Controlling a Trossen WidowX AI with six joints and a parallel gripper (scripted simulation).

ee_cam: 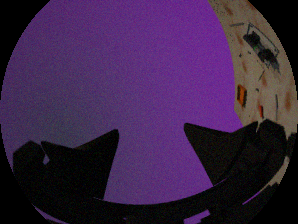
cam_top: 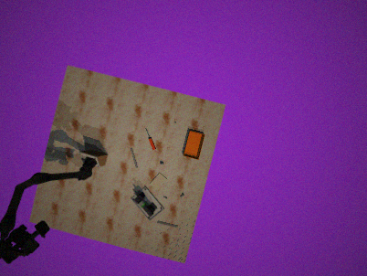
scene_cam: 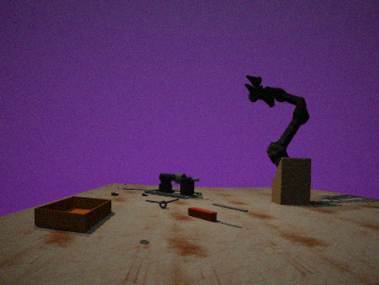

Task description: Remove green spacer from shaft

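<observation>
The shaft is 340 mm ahead of my gripper tip, 70 mm to the left of it and 540 mm below it. The rest, counted from my gripper tip: red-handled screwdriver: 290 mm ahead, 540 mm to the left, 610 mm below; then green spacer: 360 mm ahead, 60 mm to the left, 540 mm below; then orange tray: 630 mm ahead, 570 mm to the left, 610 mm below.
</observation>
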